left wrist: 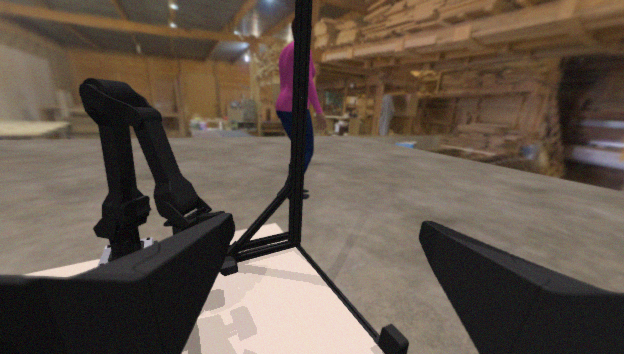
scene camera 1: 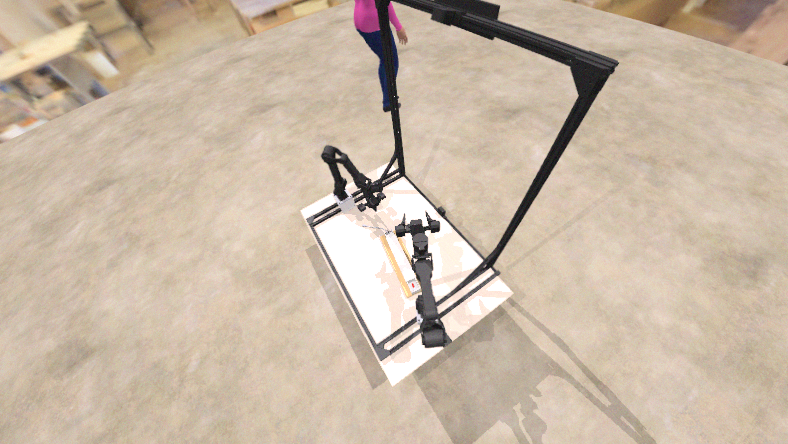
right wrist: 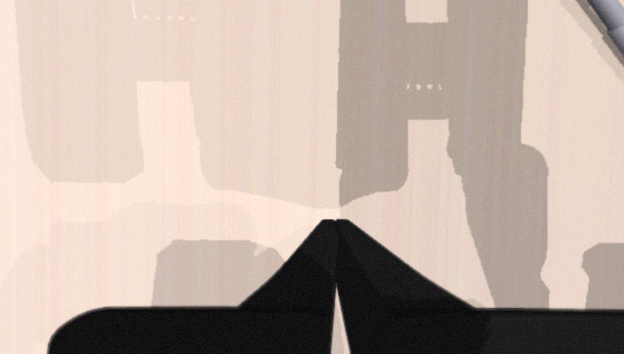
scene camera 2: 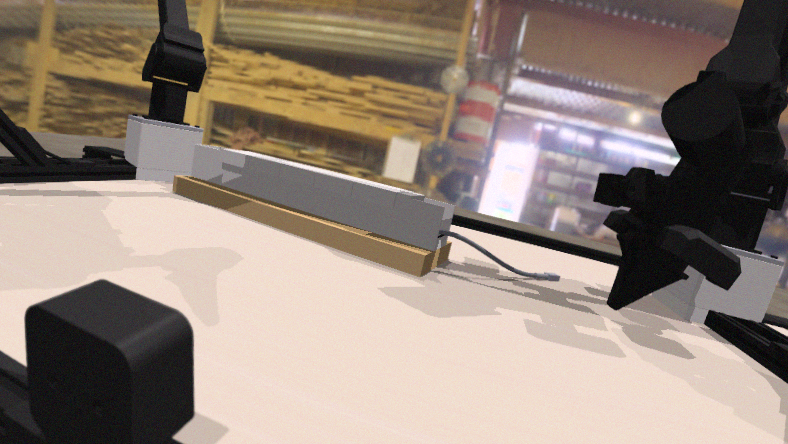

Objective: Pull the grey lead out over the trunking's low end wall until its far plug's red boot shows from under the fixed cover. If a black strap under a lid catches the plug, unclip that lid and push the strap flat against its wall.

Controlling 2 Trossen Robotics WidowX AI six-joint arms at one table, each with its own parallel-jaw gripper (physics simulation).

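Frame: origin at the left arm's base, x down, y left, z ahead, level; metres.
Seen in the pictures: left gripper, fingertip midpoint: (left wrist: 328, 225) (scene camera 1: 415, 212); right gripper, fingertip midpoint: (scene camera 1: 375, 211) (right wrist: 334, 232) (scene camera 2: 611, 307); left arm's base at its link origin: (scene camera 2: 165, 121); right arm's base at its link origin: (left wrist: 127, 251) (scene camera 1: 342, 196) (scene camera 2: 724, 244).
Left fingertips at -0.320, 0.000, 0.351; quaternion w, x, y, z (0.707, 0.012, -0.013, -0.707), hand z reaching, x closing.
Observation:
Pixels of each thing's top centre, then the offset from my left fingertips to it, as dx, dy, dz. "spot": a spot on its surface instead.
- grey trunking at its top centre: (scene camera 2: 308, 167) (scene camera 1: 400, 257) +0.340, +0.100, -0.051
- grey lead at a spot on its surface: (right wrist: 606, 12) (scene camera 1: 370, 226) spot: +0.410, +0.277, +0.217
- small red mark at a spot on its surface: (scene camera 1: 413, 285) spot: +0.384, +0.047, -0.203
- black frame at a spot on its surface: (left wrist: 297, 150) spot: +0.077, +0.032, +0.610
The grey trunking (scene camera 1: 399, 256) (scene camera 2: 330, 195) stands between wooden rails; pale lids top it. Low in its end wall, the grey lead (scene camera 1: 373, 226) (scene camera 2: 485, 251) (right wrist: 606, 12) comes out; its near plug (scene camera 2: 548, 276) lies close to the table. A small red mark (scene camera 1: 413, 285) shows at the trunking's other end. The far plug and any strap cannot be made out. My right gripper (scene camera 1: 373, 209) (scene camera 2: 616, 305) (right wrist: 334, 232) is shut and empty, low over the table, to one side of the lead and apart from it. My left gripper (scene camera 1: 415, 215) (left wrist: 328, 225) is open and empty, raised beyond the trunking's lead end.
The wooden rail (scene camera 1: 394, 264) (scene camera 2: 303, 228) runs along the trunking's side. A black frame (scene camera 1: 398, 132) (left wrist: 297, 150) rises from the table's edge. A black block (scene camera 2: 110, 358) stands in the foreground of scene camera 2. A person in pink (scene camera 1: 370, 17) (left wrist: 286, 75) stands beyond the table.

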